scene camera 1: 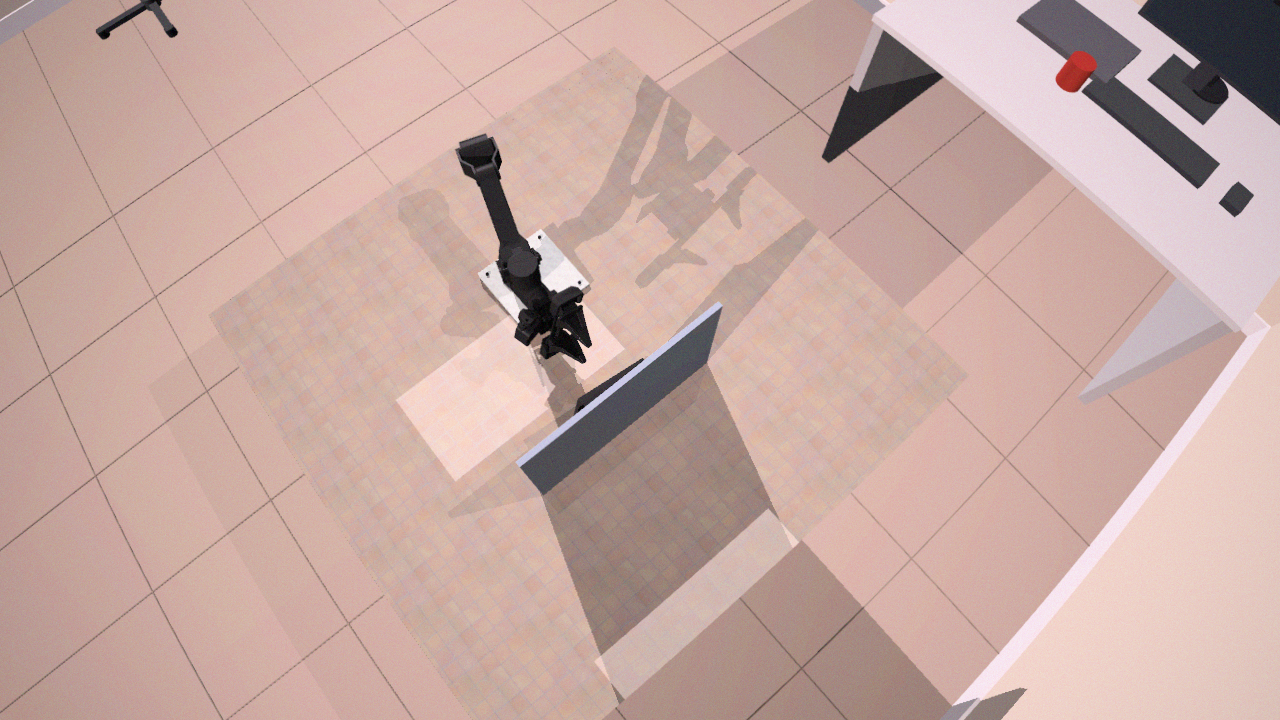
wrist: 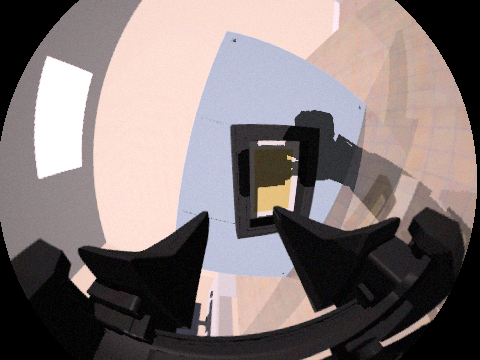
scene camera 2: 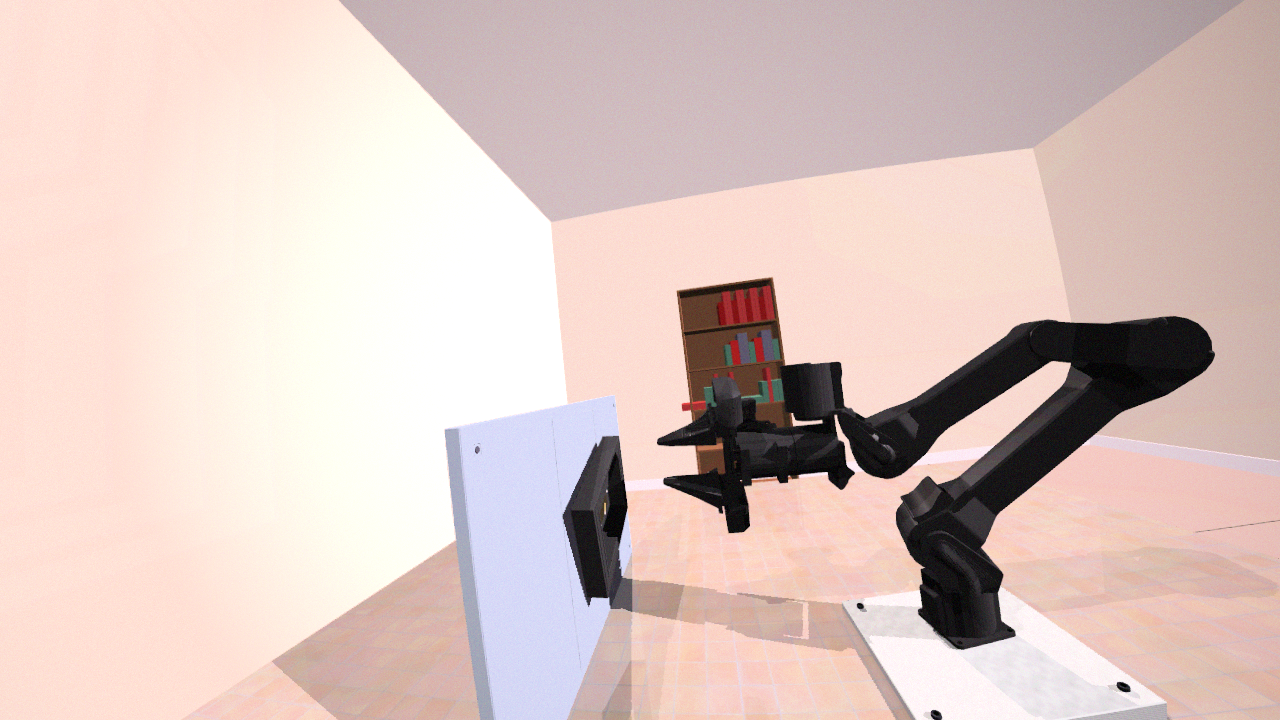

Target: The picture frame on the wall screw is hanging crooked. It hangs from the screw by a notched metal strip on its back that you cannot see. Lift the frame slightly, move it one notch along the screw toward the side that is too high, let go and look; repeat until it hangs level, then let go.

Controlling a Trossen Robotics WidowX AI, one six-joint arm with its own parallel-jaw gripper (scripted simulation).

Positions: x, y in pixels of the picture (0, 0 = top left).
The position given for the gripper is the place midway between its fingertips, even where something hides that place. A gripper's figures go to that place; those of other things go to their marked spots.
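Gripper [wrist: 241, 214], 100 mm from the lens. Picture frame [wrist: 272, 165], 190 mm from the lens. Wall panel [wrist: 251, 81], 210 mm from the lens.
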